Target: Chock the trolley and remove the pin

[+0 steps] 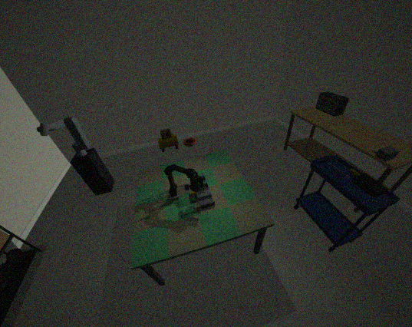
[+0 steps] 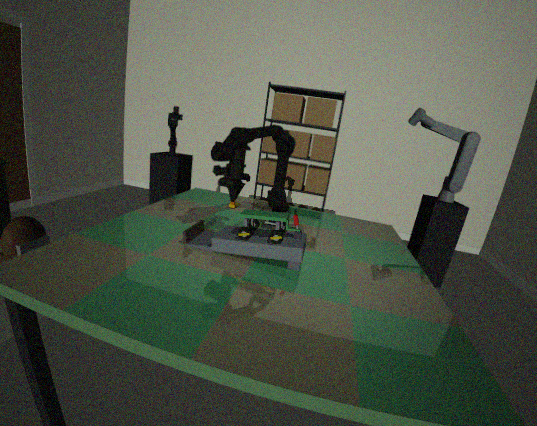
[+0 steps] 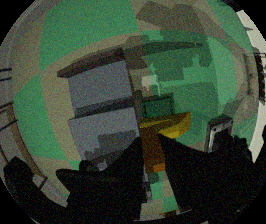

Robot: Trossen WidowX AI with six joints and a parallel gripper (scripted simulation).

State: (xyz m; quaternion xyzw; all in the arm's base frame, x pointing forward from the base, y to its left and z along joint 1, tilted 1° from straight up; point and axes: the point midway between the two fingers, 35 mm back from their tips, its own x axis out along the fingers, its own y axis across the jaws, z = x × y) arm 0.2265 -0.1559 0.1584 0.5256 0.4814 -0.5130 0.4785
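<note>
Right now my gripper tip is 2 cm past the yellow chock and 1 cm above it. The rest, counted from my gripper tip: dark end stop 8 cm ahead, 12 cm to the right, 12 cm below; dark green tray 4 cm behind, 5 cm to the left, 16 cm below; grey ramp 9 cm ahead, 15 cm to the left, 11 cm below.
</note>
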